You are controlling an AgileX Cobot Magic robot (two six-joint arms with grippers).
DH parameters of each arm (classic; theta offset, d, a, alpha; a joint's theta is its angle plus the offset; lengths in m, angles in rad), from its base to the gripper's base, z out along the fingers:
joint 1: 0 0.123 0 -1.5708
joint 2: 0.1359 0 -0.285 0
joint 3: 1.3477 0 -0.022 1.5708
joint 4: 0 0.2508 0 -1.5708
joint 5: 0 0 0.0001 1.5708
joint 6: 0 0.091 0 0
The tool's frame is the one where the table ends.
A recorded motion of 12 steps. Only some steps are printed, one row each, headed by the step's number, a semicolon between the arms.
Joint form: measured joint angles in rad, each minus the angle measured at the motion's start. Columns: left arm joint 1, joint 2, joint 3, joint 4, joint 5, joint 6; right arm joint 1, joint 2, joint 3, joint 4, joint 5, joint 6.
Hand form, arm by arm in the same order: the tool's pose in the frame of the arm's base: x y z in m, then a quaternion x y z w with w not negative. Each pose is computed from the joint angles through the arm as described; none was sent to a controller.
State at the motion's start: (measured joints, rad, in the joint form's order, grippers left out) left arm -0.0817 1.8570 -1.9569 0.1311 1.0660 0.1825; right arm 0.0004 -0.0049 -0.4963 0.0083 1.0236 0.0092
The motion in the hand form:
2: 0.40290 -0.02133 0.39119 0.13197 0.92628 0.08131 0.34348; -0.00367 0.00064 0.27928 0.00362 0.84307 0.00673 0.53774
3: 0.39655 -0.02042 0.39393 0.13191 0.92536 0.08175 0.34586; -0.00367 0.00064 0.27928 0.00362 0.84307 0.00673 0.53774
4: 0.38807 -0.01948 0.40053 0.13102 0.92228 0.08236 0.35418; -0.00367 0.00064 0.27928 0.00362 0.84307 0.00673 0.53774
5: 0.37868 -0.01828 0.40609 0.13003 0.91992 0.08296 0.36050; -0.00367 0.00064 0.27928 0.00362 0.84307 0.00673 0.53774
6: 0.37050 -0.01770 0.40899 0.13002 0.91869 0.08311 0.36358; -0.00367 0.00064 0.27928 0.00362 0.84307 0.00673 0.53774
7: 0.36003 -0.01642 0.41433 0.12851 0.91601 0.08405 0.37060; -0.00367 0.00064 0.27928 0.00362 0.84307 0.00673 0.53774
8: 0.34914 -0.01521 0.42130 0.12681 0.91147 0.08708 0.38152; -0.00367 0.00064 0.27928 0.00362 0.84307 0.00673 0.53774
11: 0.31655 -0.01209 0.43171 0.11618 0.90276 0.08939 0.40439; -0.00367 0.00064 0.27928 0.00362 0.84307 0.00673 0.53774
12: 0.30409 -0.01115 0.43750 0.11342 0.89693 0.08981 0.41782; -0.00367 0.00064 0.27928 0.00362 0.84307 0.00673 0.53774
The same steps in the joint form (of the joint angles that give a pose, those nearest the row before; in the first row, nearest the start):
2: 0.0038 -0.0541 0.0443 -0.0033 -0.0091 0.0010; 0.0000 0.0000 0.0000 0.0000 0.0000 0.0000
3: 0.0049 -0.0795 0.0700 -0.0033 -0.0147 0.0019; 0.0000 0.0000 0.0000 0.0000 0.0000 0.0000
4: 0.0057 -0.1128 0.0930 -0.0033 -0.0224 0.0019; 0.0000 0.0000 0.0000 0.0000 0.0000 0.0000
5: 0.0071 -0.1488 0.1216 -0.0033 -0.0287 0.0019; 0.0000 0.0000 0.0000 0.0000 0.0000 0.0000
6: 0.0071 -0.1799 0.1517 -0.0033 -0.0344 0.0019; 0.0000 0.0000 0.0000 0.0000 0.0000 0.0000
7: 0.0083 -0.2192 0.1831 -0.0021 -0.0417 0.0005; 0.0000 0.0000 0.0000 0.0000 0.0000 0.0000
8: 0.0083 -0.2598 0.2100 0.0041 -0.0520 -0.0027; 0.0000 0.0000 0.0000 0.0000 0.0000 0.0000
11: 0.0084 -0.3816 0.3168 0.0166 -0.0857 -0.0272; 0.0000 0.0000 0.0000 0.0000 0.0000 0.0000
12: 0.0084 -0.4270 0.3473 0.0185 -0.1001 -0.0321; 0.0000 0.0000 0.0000 0.0000 0.0000 0.0000

